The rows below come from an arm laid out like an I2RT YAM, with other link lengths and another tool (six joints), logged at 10 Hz.
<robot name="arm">
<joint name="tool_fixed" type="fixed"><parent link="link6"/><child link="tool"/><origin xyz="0.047 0.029 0.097" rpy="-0.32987 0 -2.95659"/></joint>
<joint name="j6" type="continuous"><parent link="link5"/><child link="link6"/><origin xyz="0.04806 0 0.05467" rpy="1.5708 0 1.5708"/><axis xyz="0 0 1"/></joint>
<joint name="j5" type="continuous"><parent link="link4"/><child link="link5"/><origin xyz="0.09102 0.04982 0.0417" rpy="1.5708 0 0"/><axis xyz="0 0 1"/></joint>
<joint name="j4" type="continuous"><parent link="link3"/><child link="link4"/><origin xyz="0.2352 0.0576 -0.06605"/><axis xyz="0 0 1"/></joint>
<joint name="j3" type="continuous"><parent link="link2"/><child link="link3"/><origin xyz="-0.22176 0 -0.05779" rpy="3.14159 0 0"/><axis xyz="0 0 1"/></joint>
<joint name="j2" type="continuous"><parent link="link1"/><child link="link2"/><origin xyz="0.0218 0.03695 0.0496" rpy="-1.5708 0 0"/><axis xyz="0 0 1"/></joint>
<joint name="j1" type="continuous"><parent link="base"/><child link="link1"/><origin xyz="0 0 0.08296"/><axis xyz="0 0 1"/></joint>
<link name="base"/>
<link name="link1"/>
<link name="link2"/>
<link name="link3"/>
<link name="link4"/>
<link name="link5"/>
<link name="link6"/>
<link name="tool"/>
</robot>
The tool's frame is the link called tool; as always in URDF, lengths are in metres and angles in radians. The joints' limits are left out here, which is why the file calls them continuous.
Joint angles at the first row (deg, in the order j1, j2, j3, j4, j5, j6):
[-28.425 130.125 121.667 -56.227 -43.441 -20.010]
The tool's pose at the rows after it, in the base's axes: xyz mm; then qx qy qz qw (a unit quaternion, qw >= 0):
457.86, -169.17, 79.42, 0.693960, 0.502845, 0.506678, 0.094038
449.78, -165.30, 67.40, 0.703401, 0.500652, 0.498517, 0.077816
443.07, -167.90, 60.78, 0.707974, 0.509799, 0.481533, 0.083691
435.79, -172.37, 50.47, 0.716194, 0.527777, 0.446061, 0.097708
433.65, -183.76, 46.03, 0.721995, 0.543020, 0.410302, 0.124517
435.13, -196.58, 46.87, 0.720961, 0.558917, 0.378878, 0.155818
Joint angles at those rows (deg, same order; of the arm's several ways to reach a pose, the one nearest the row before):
[-28.534 133.602 121.712 -57.364 -45.888 -19.485]
[-28.578 133.799 119.833 -57.845 -45.867 -19.770]
[-28.556 132.943 117.619 -57.449 -43.615 -20.731]
[-27.922 132.399 115.547 -56.926 -38.698 -21.627]
[-27.529 132.398 115.241 -56.052 -33.233 -21.999]
[-27.157 132.552 115.875 -55.222 -28.097 -22.764]

